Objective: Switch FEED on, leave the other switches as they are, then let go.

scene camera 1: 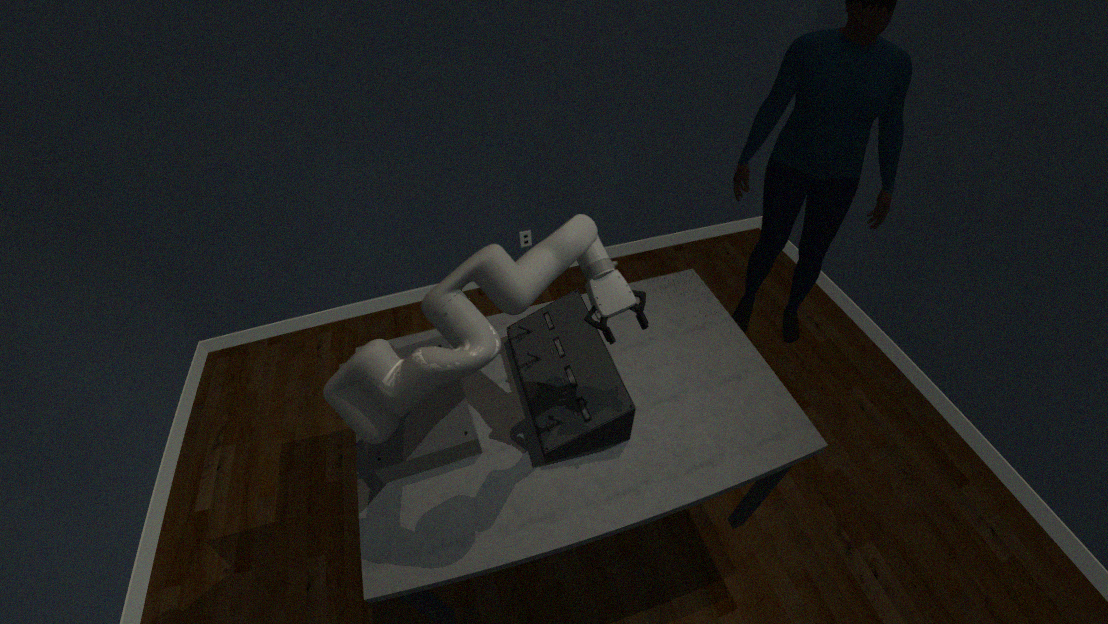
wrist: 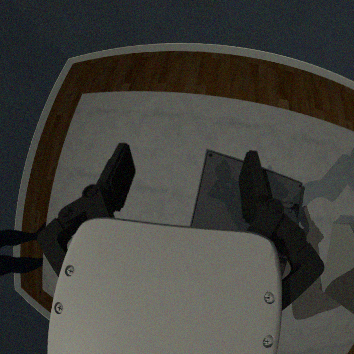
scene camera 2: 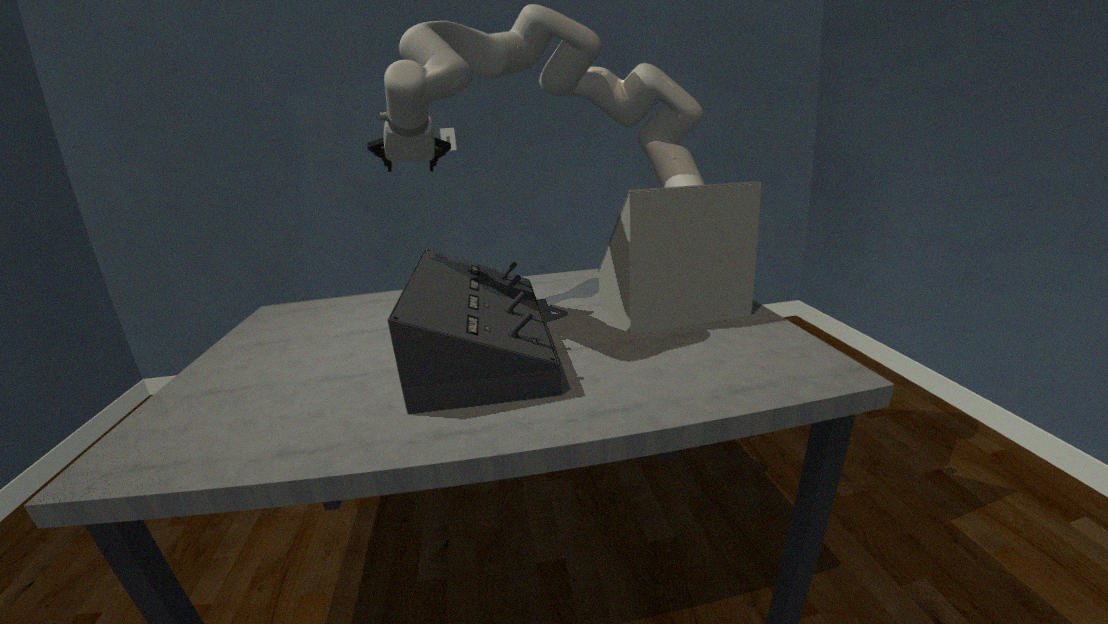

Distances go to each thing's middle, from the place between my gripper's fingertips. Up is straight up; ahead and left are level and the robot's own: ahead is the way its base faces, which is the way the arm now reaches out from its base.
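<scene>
You'd find the dark sloped switch panel [scene camera 2: 451,328] 18 cm to the left of my hand and 10 cm behind it, and it's 30 cm below my hand too.
</scene>
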